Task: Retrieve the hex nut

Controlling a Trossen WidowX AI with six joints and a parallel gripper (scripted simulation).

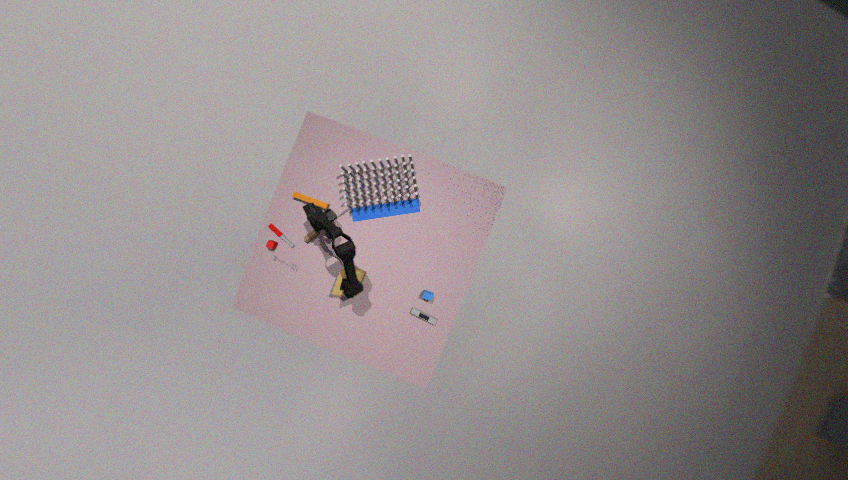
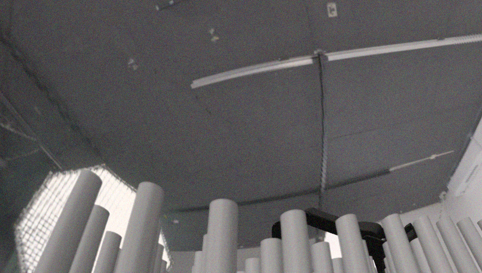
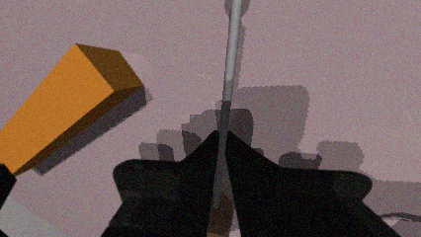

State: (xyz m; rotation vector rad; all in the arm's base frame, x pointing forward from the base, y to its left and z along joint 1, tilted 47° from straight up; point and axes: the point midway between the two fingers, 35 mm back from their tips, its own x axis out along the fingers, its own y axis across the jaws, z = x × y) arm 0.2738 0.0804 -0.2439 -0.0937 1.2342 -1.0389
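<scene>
Now: the thin grey rod 2 cm behind my gripper tip, 1 cm to the left of it and 1 cm above it. Round my gripper tip: red-handled tool (25 cm to the left, 16 cm behind); blue taped strip (30 cm to the right, 17 cm ahead); orange bar (14 cm to the left, 9 cm ahead, 1 cm above).
</scene>
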